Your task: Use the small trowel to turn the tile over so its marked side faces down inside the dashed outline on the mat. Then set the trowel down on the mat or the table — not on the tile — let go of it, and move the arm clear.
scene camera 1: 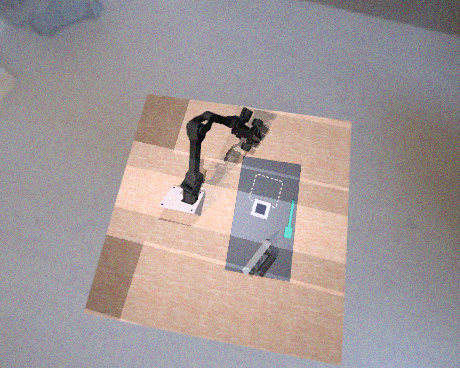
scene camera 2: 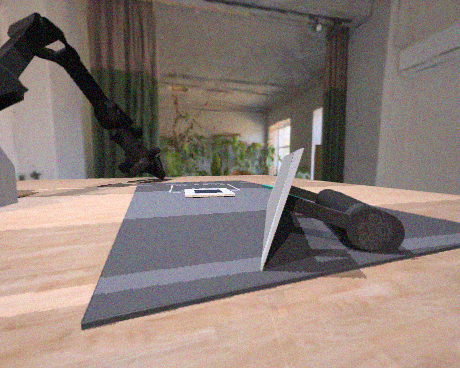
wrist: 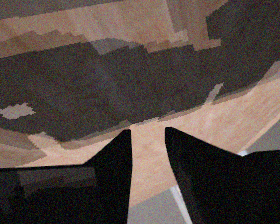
same spot on grey mat: (scene camera 2: 170, 248) = (scene camera 1: 234, 257)
